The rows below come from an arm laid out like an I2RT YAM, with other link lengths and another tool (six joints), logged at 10 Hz.
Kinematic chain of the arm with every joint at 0, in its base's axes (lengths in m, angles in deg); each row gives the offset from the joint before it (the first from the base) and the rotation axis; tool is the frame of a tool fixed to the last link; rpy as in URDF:
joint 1: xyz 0 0 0.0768 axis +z
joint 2: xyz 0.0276 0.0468 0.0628 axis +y
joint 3: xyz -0.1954 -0.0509 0 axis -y
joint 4: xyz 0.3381 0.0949 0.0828 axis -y
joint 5: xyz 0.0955 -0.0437 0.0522 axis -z
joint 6: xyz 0.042 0 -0.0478 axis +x
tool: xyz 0.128 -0.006 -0.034 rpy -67.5 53.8 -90
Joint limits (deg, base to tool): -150..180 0..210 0..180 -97..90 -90..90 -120..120
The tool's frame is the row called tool.
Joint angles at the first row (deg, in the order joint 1, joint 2, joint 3, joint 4, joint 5, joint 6):
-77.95, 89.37, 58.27, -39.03, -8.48, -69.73
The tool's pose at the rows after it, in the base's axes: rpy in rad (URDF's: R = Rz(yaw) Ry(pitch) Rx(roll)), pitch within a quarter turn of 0, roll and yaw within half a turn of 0; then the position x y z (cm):
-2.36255, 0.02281, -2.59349, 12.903, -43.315, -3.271
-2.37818, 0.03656, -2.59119, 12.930, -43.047, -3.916
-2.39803, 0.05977, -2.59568, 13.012, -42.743, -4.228
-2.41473, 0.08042, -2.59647, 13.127, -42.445, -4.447
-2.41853, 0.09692, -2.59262, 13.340, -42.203, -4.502
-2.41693, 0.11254, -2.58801, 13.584, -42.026, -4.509
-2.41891, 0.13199, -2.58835, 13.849, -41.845, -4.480
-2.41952, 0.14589, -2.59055, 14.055, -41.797, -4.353
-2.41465, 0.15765, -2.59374, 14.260, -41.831, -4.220
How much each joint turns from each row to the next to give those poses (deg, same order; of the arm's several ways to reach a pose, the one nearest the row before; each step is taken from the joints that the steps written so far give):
-0.32, 0.82, -1.30, 2.83, 0.04, -1.95
-0.08, 1.14, 0.34, -0.32, -0.49, -0.08
-0.14, 1.18, 1.06, -1.35, -0.80, 0.35
-0.08, 0.91, 0.88, -1.24, -0.79, 0.13
0.00, 0.10, 0.13, -0.56, -0.85, 0.00
0.00, -0.09, -0.06, -0.25, -0.91, 0.00
0.00, 0.16, 0.32, -0.58, -0.96, 0.28
0.00, 0.19, 0.45, -0.50, -0.68, 0.33
0.00, 0.00, 0.20, -0.07, -0.64, 0.42

